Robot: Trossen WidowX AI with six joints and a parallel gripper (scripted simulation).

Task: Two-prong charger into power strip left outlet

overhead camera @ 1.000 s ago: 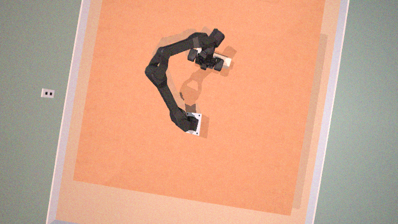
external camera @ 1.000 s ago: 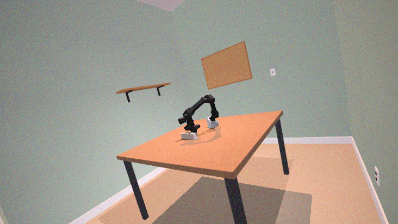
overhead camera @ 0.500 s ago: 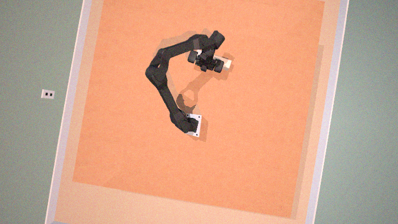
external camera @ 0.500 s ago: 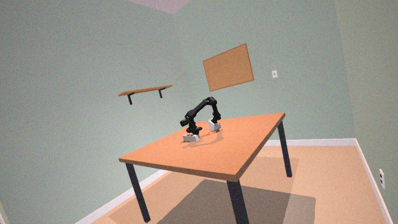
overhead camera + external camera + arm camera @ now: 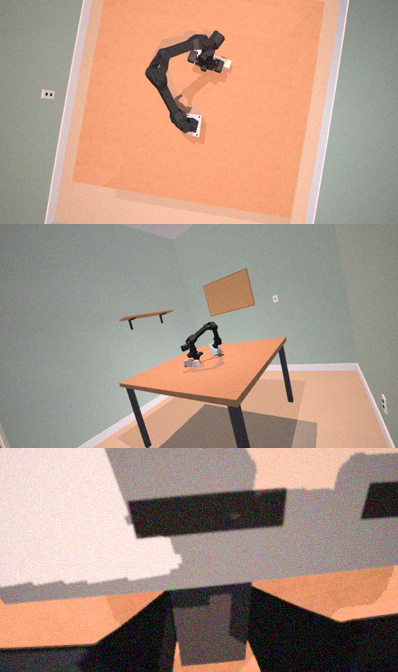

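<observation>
Right now the black two-prong charger is 20 mm ahead of my gripper tip and 10 mm above it.
</observation>
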